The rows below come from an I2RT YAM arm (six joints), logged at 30 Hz.
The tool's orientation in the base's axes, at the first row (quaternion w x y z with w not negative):
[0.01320, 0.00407, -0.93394, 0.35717]
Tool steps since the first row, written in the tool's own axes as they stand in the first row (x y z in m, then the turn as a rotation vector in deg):
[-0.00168, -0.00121, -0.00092, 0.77, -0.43, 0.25]
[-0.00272, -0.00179, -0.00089, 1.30, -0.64, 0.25]
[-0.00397, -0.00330, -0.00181, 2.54, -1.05, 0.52]
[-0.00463, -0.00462, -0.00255, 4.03, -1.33, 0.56]
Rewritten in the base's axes. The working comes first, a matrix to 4 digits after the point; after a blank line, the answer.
The tool's axes in the first row as the columns of a matrix, in the base's axes (used below as rounded here):
[-0.9996, -0.0170, -0.0217]
[0.0018, 0.7448, -0.6673]
[0.0276, -0.6670, -0.7445]

[0.00172, -0.00029, 0.00145, -0.77, -0.49, 0.12]
[0.00277, -0.00074, 0.00178, -1.29, -0.64, 0.28]
[0.00406, -0.00126, 0.00344, -2.53, -1.12, 0.38]
[0.00476, -0.00175, 0.00485, -4.02, -1.36, 0.58]

